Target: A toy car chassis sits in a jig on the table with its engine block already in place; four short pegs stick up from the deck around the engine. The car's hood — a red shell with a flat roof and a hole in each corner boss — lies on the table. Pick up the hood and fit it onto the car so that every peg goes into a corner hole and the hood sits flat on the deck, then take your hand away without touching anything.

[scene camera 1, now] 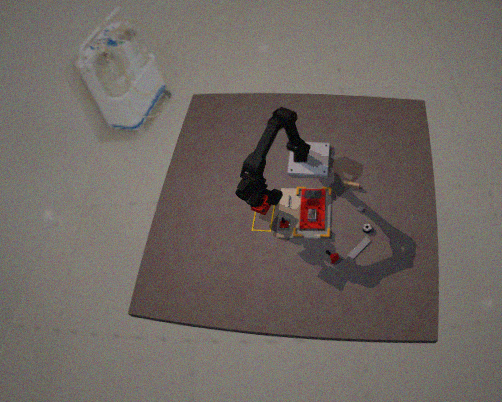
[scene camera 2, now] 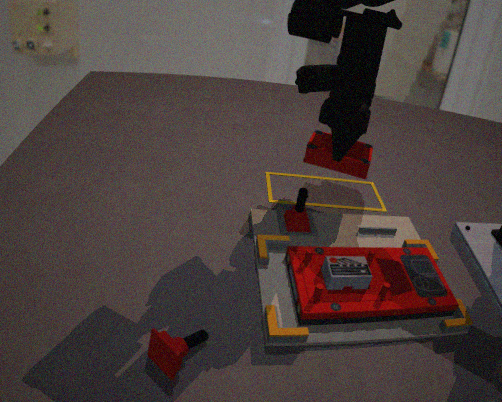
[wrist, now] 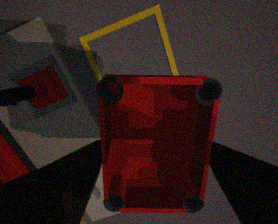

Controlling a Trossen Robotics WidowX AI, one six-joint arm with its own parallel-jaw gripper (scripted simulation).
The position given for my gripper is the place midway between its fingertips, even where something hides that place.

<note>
My gripper (scene camera 2: 339,150) holds a red hood (scene camera 2: 356,162). Further things: a jig (scene camera 2: 281,327).
My gripper shows as well in the wrist view (wrist: 154,147). The jig is seen too in scene camera 1 (scene camera 1: 290,204).
</note>
